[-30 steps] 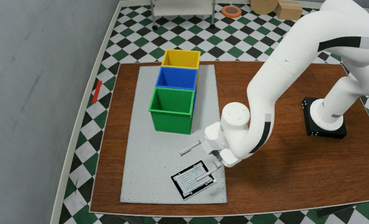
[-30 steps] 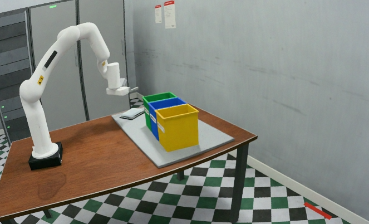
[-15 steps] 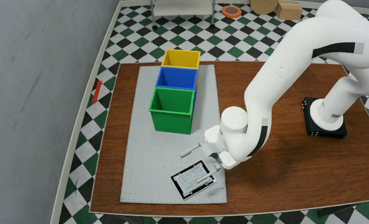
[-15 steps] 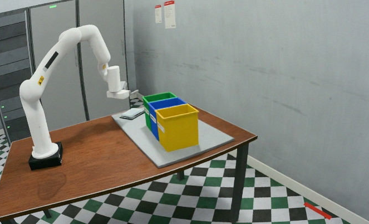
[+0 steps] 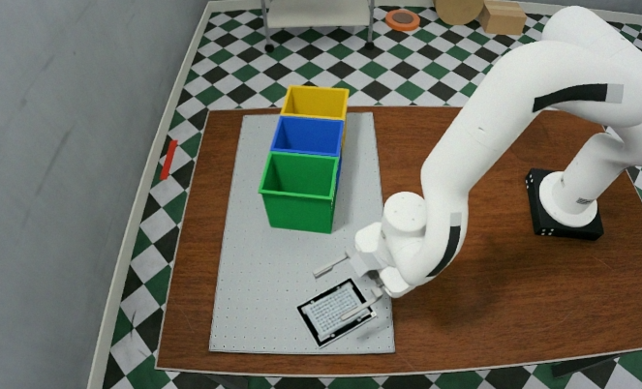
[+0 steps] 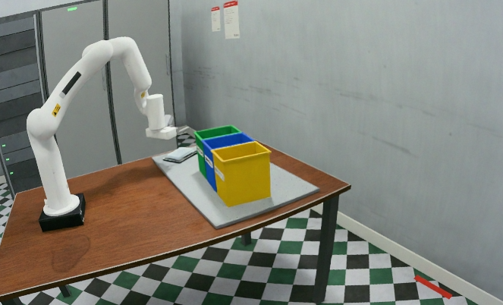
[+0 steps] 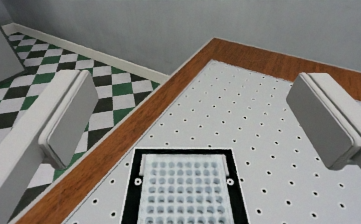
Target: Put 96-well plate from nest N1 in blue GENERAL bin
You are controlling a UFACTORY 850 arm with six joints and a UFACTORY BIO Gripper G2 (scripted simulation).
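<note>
Right now my hand is 130 mm above the white 96-well plate. Round my hand: blue bin 120 mm ahead, 410 mm to the right, 60 mm below; then black plate nest 140 mm below; then green bin 120 mm ahead, 280 mm to the right, 60 mm below.
</note>
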